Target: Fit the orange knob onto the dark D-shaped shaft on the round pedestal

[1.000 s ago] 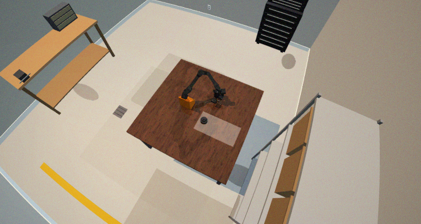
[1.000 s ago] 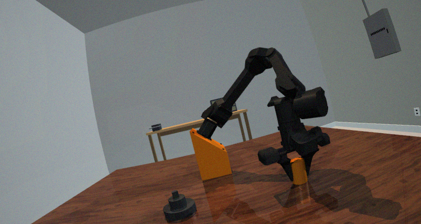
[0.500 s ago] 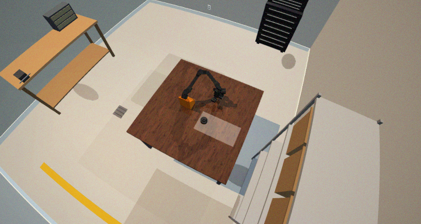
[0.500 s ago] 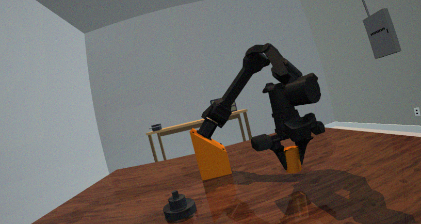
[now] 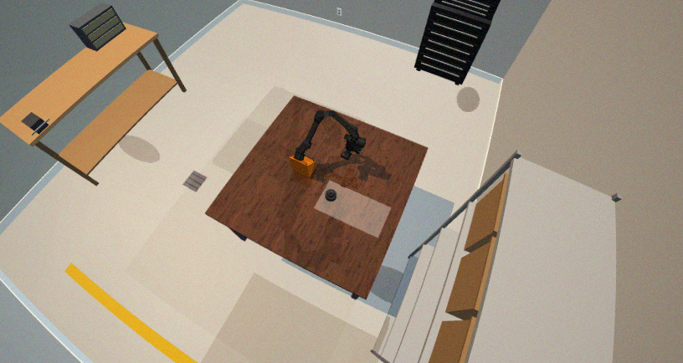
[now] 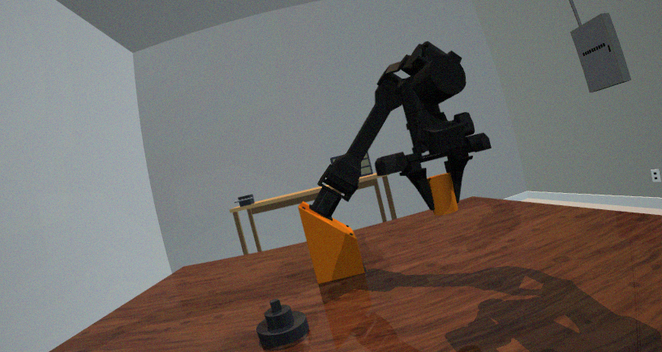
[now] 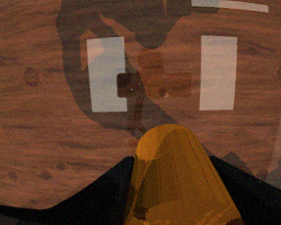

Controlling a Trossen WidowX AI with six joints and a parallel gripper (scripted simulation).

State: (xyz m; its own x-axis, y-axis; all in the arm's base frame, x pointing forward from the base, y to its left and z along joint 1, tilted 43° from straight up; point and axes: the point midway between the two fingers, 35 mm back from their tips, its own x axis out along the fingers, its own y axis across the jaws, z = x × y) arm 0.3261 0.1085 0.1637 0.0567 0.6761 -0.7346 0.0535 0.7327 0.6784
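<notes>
The dark pedestal is 20 mm behind my gripper tip, 300 mm to the right of it and 110 mm below it. Round my gripper tip: orange knob 20 mm above.
</notes>
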